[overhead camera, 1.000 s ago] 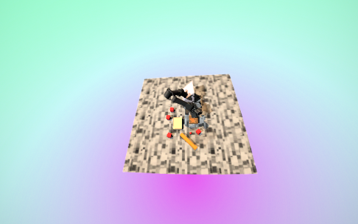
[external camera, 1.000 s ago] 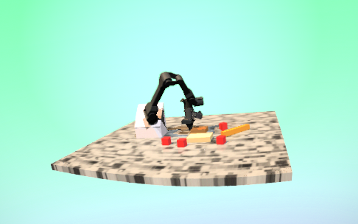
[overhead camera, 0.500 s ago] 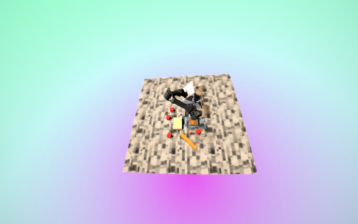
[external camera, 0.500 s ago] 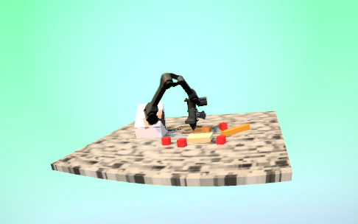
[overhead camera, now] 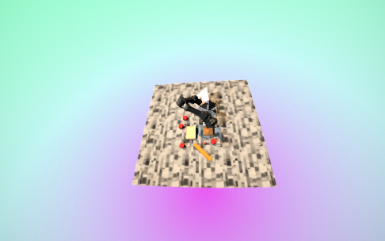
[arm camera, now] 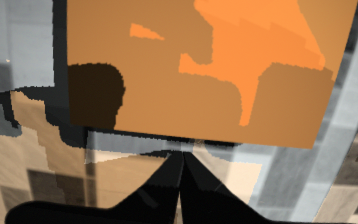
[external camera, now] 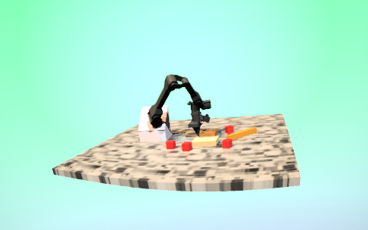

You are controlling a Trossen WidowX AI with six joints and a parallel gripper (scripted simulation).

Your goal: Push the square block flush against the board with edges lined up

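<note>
My gripper tip is 70 mm short of the orange square block, 10 mm to the left of it and 10 mm below it. The rest, counted from my gripper tip: pale yellow flat slab (190 mm to the right, 60 mm ahead, 10 mm above); long orange board (290 mm ahead, 110 mm to the right, 10 mm above).
</note>
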